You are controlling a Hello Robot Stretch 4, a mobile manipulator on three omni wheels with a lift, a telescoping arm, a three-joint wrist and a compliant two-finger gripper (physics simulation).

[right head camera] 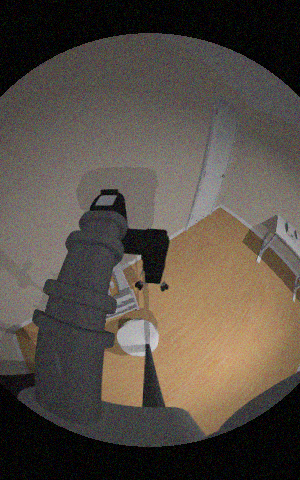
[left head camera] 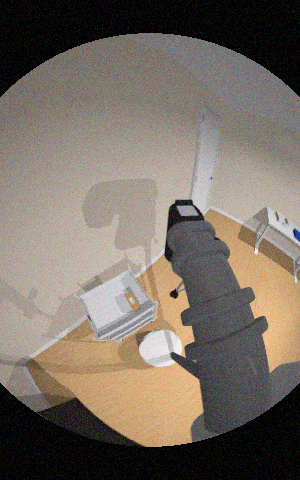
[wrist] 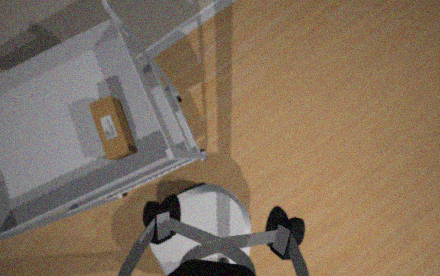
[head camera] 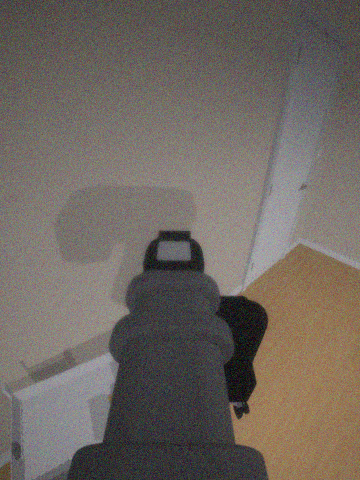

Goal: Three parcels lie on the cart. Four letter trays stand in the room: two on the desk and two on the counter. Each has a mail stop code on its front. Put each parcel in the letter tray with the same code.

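Seen in the pictures: gripper, fingertip midpoint: [right head camera: 150, 287] [left head camera: 184, 293] [wrist: 223, 216]; robot's base, origin of the base link: [right head camera: 138, 336] [left head camera: 159, 346] [wrist: 204, 227].
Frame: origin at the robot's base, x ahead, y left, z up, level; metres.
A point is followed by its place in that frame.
The white cart [head camera: 55, 425] @(x 0.332, y 0.399, z 0.635 m) [left head camera: 102, 305] @(x 0.352, y 0.394, z 0.634 m) [wrist: 45, 125] @(x 0.365, y 0.363, z 0.634 m) stands against the wall, at the upper left in the wrist view and lower left in the left head view. One brown parcel [left head camera: 132, 299] @(x 0.375, y 0.170, z 0.687 m) [wrist: 113, 127] @(x 0.371, y 0.166, z 0.687 m) lies in its top tray near the right end, with a white label too blurred to read. My gripper [right head camera: 152, 286] @(x 0.273, y -0.087, z 0.987 m) [wrist: 223, 216] @(x 0.273, y -0.087, z 0.987 m) is open and empty, raised beyond the cart's near right corner, apart from it. The arm hides much of the cart in the right head view. No letter tray code is readable.
A white table [left head camera: 285, 225] @(x 0.954, y -2.379, z 0.710 m) [right head camera: 287, 232] @(x 1.072, y -2.262, z 0.713 m) stands by the far right wall, with a blue object [left head camera: 297, 234] @(x 0.721, y -2.652, z 0.696 m) at the view's edge. A dark desk [left head camera: 95, 422] shows at the lower left. My round white base [left head camera: 159, 347] @(x 0.006, y 0.009, z 0.187 m) [right head camera: 136, 337] @(x -0.002, y 0.008, z 0.187 m) is near the cart. A door [head camera: 295, 150] @(x 1.873, y -0.926, z 1.259 m) [left head camera: 206, 155] @(x 1.870, y -0.923, z 1.315 m) is at the back.
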